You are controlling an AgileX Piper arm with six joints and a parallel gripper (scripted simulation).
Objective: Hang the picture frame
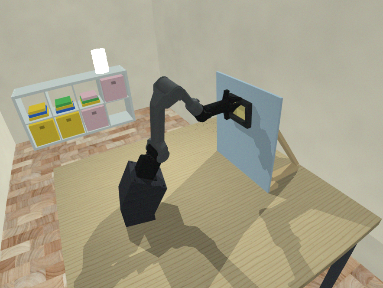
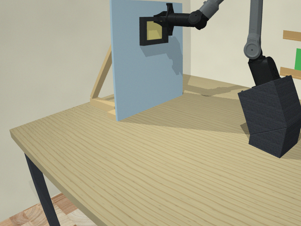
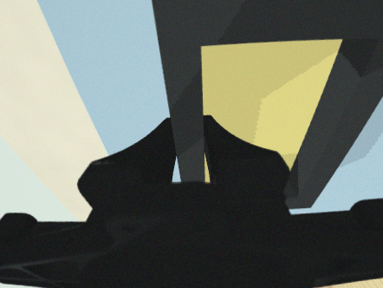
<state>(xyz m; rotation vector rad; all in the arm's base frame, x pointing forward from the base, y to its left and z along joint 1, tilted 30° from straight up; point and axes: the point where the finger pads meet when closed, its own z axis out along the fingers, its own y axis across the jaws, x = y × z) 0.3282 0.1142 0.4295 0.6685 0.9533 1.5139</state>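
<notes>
Now: hand 50 mm above the black picture frame, 10 mm to the right of it and 10 mm short of it. Round my hand: blue wall board 170 mm below, 20 mm ahead, 10 mm to the left.
</notes>
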